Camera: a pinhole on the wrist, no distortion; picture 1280 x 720 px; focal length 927.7 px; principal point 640.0 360.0 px. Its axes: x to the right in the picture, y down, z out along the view. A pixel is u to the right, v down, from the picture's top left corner.
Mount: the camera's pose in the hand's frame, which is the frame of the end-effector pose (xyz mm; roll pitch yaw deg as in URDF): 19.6 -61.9 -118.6 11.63 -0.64 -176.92
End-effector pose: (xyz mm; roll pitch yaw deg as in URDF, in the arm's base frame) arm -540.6 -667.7 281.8 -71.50 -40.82 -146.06
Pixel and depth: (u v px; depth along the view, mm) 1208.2 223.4 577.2
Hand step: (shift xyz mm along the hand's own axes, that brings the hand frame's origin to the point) -338.0 118.8 433.5
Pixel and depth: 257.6 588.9 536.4
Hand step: 247.7 -71.2 431.0
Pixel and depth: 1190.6 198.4 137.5
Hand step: -63.2 -15.1 12.2
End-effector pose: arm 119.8 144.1 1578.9 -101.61 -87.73 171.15
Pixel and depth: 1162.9 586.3 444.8
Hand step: -224.7 -91.7 341.7
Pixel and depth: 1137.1 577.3 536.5
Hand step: -260.5 -91.9 435.4
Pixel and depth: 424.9 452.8 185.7
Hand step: 63.6 -40.3 66.5
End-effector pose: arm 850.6 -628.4 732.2 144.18 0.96 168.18
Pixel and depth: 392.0 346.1 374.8
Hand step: 119.4 24.6 246.2
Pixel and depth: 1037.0 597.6 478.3
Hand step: -178.0 -96.1 376.8
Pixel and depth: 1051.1 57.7 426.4
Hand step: -176.7 149.9 273.1
